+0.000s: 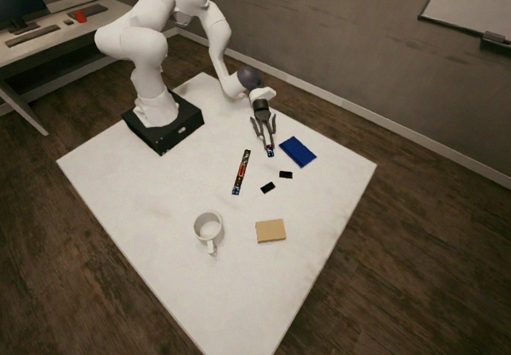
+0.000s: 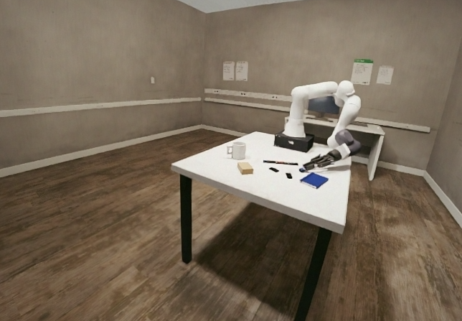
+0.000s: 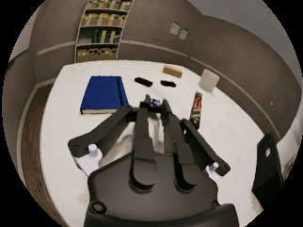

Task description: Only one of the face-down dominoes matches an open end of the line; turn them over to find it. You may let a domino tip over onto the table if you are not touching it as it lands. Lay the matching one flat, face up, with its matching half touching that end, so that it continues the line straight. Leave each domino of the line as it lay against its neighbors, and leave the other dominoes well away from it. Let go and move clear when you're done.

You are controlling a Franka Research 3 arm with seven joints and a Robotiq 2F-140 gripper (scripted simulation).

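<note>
The domino lies 30 mm ahead of my hand, 30 mm to the right of it and 20 mm below it. From my hand the other things lie so: tan block (230 mm ahead, 320 mm to the right, 20 mm below); white mug (60 mm ahead, 450 mm to the right, 10 mm above).
</note>
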